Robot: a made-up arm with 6 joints.
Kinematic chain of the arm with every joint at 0, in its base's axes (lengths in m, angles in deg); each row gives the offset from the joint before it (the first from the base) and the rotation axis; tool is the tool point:
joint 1: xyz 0 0 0.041 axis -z
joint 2: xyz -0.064 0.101 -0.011 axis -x
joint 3: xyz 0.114 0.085 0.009 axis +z
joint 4: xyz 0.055 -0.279 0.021 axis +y
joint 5: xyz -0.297 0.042 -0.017 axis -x
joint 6: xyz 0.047 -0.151 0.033 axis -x
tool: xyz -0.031 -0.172 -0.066
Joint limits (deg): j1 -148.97..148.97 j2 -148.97..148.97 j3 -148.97..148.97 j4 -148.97..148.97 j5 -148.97..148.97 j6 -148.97..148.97
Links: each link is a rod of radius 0.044 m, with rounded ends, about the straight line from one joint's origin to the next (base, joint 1, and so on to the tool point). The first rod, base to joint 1, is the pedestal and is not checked.
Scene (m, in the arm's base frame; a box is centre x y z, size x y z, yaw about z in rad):
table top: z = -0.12
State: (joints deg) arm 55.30 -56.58 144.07 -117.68 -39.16 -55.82
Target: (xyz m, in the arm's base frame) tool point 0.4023 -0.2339 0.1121
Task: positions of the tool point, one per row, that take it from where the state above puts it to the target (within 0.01 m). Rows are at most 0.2 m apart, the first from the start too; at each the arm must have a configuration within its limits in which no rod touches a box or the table.
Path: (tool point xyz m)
1: 0.4471 0.2589 0.3618
2: 0.5035 0.1021 0.2742
3: 0.4904 -0.0743 0.1887
4: 0.4023 -0.2339 0.1121

